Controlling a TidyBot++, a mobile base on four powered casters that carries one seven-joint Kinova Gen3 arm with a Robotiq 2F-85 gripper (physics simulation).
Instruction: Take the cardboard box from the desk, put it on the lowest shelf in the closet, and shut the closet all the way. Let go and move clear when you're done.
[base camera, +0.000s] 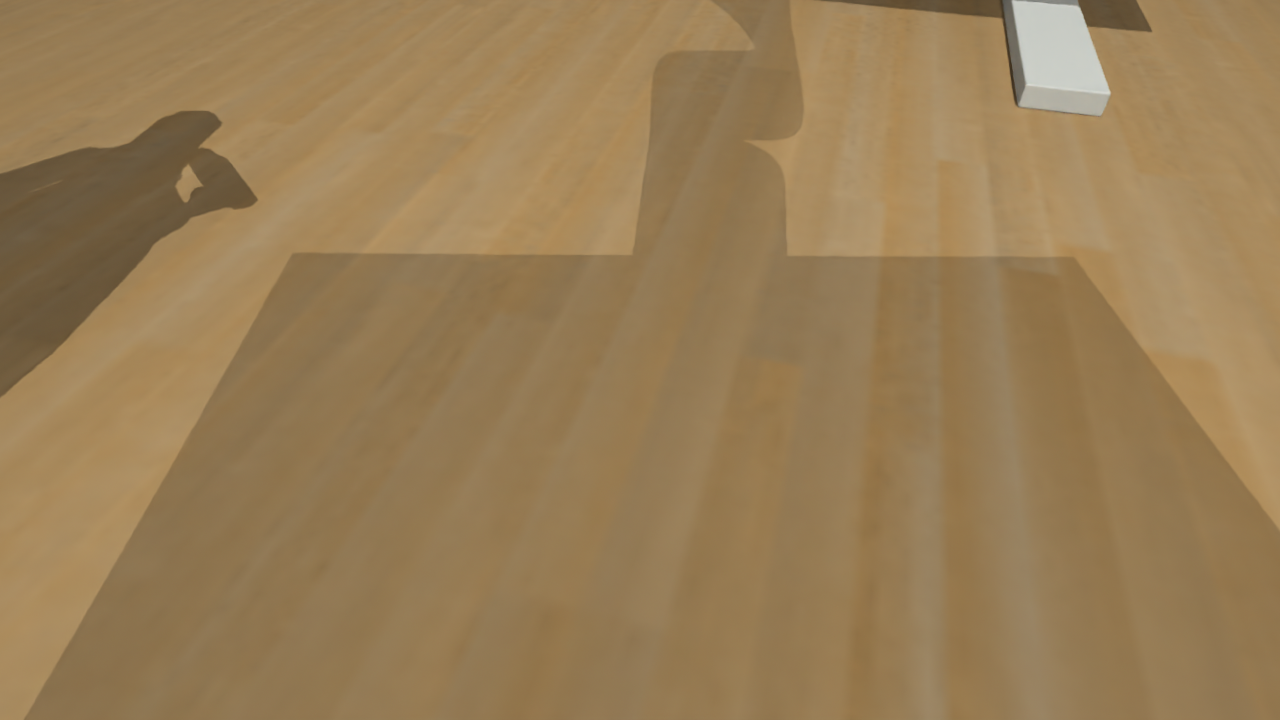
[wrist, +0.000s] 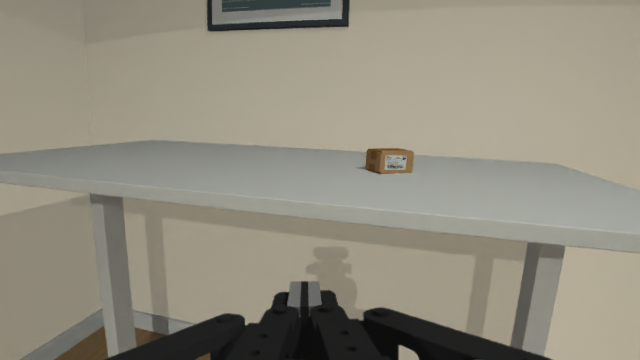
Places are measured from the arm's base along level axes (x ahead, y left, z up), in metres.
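Pixels of known places: gripper, fingertip midpoint: (wrist: 305, 301).
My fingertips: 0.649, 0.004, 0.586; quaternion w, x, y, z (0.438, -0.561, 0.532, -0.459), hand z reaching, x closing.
Observation:
Behind a point stands the place of what it marks, as x, y, z.
The cardboard box (wrist: 389, 161) @[1.233, -0.176, 0.580], small and brown with a white label on its front, sits on the desk (wrist: 260, 177) @[1.150, 0.094, 0.553] in the wrist view, right of the middle and back from the front edge. The desk has a light grey top. My gripper (wrist: 305, 301) @[0.649, 0.004, 0.586] is shut and empty. It is in front of the desk, apart from it, and shows below the front edge and left of the box. The closet does not show in either view.
Two desk legs (wrist: 113, 270) @[1.533, 0.627, 0.162] (wrist: 538, 295) @[1.166, -0.523, 0.296] stand left and right in the wrist view. A white desk foot (base camera: 1058, 53) lies on the floor (base camera: 501, 179) @[0.723, 0.115, -0.397] at the upper right of the base view. A framed picture (wrist: 278, 25) @[1.816, 0.121, 0.995] hangs on the wall (wrist: 475, 80) @[1.646, -0.552, 0.809] behind the desk.

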